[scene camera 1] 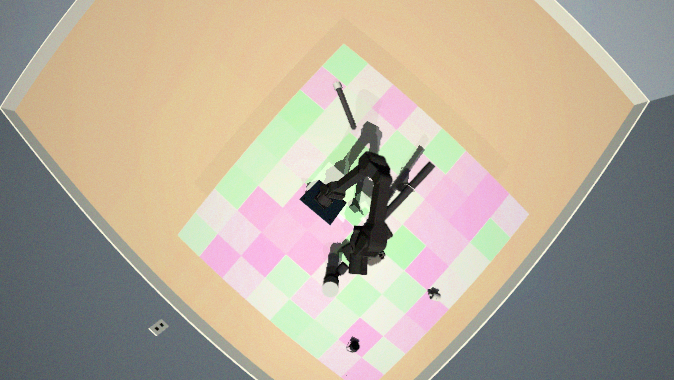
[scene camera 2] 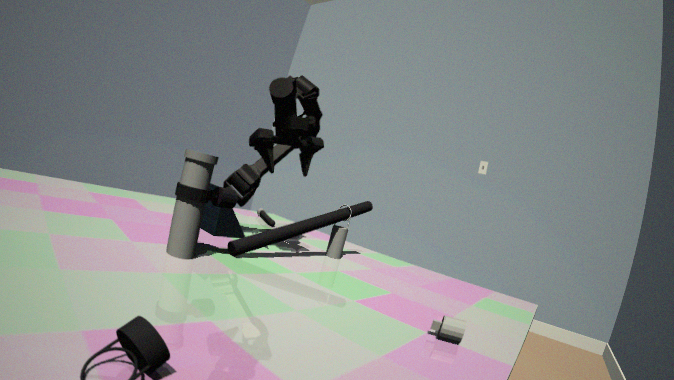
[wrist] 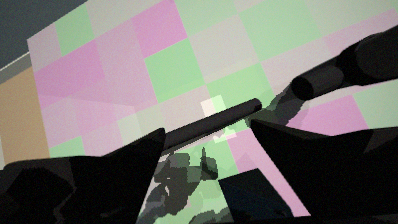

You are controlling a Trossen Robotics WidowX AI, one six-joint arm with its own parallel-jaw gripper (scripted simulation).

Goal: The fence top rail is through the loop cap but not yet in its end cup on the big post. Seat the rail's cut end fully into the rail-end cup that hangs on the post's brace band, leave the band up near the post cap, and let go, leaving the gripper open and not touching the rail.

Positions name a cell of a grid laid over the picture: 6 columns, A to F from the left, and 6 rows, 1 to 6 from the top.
My gripper (scene camera 2: C3) is open, holding nothing. Also in view: a top rail (scene camera 2: C4) and a brace band (scene camera 2: B4).
The top rail is seen too in the wrist view (wrist: C4). My gripper also shows in the wrist view (wrist: D4).
